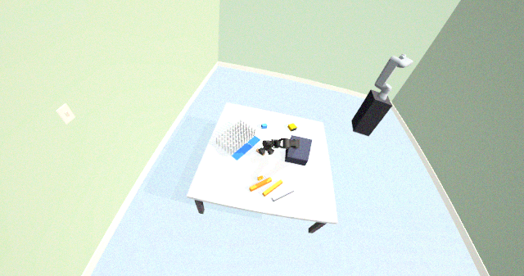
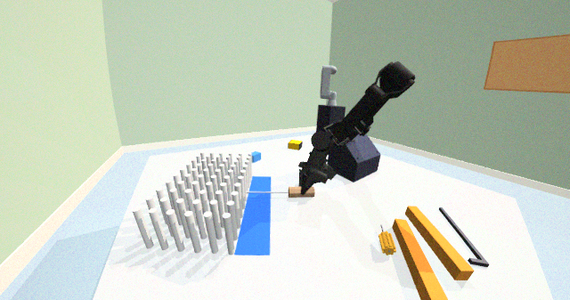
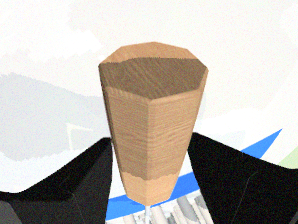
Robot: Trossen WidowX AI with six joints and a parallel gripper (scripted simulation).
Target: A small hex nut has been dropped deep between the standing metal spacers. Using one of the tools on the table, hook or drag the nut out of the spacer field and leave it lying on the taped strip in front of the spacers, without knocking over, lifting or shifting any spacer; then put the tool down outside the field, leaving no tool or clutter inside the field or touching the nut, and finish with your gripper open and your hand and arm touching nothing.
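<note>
The blue block lies 38 cm to the right of my gripper tip and 6 cm ahead of it. Round my gripper tip: blue taped strip 15 cm ahead, 2 cm to the right, 2 cm below; yellow brush-like tool 28 cm to the left, 9 cm behind; hex nut 20 cm ahead, 8 cm to the right, 1 cm below.
</note>
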